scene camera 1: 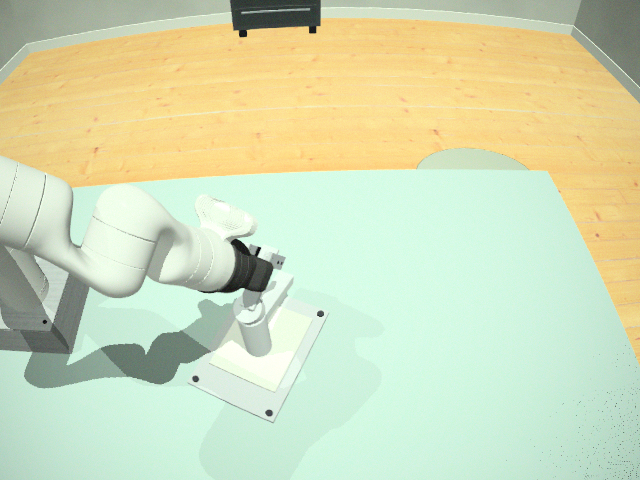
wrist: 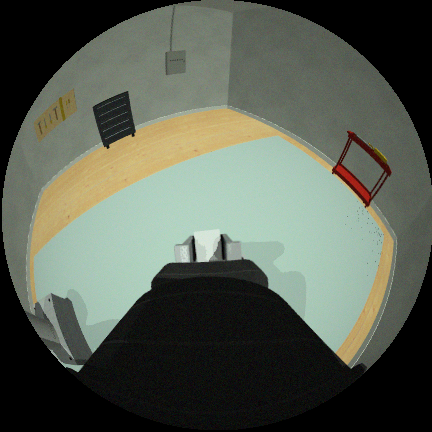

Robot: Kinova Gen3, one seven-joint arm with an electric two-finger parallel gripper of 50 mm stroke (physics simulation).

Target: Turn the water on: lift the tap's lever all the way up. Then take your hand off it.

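Seen in the pictures: gripper, fingertip midpoint: (scene camera 1: pixel 272 259) (wrist: pixel 208 243); arm's base at its link origin: (scene camera 1: pixel 29 292).
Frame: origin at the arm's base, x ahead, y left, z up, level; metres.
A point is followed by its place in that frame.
The tap's pale upright body (scene camera 1: pixel 256 338) @[x 0.454, y -0.146, z -0.011 m] stands on its base plate (scene camera 1: pixel 235 394) @[x 0.400, y -0.210, z -0.086 m], with the spout (scene camera 1: pixel 281 288) @[x 0.507, y -0.055, z -0.009 m] reaching toward the upper right of scene camera 1. The lever (scene camera 1: pixel 252 298) @[x 0.460, y -0.120, z 0.067 m] (wrist: pixel 207 242) @[x 0.492, y -0.061, z 0.096 m] slants up from the top of the body, above the spout. My gripper (scene camera 1: pixel 267 253) @[x 0.498, y -0.054, z 0.073 m] (wrist: pixel 208 243) @[x 0.498, y -0.054, z 0.073 m] is shut on the lever, with one finger on each side of its pale outer end. The black gripper housing hides the middle of the lever in scene camera 1, so its exact angle is hard to tell.
The arm comes in from the left, above the pale green table top (scene camera 1: pixel 439 310) @[x 0.799, y -0.103, z -0.094 m]. The robot's grey base block (scene camera 1: pixel 77 315) @[x 0.079, y -0.014, z -0.077 m] (wrist: pixel 70 330) @[x 0.081, y 0.004, z -0.044 m] is at the left. A dark cabinet (scene camera 1: pixel 276 14) (wrist: pixel 115 119) and a red cart (wrist: pixel 352 186) stand far off by the walls.
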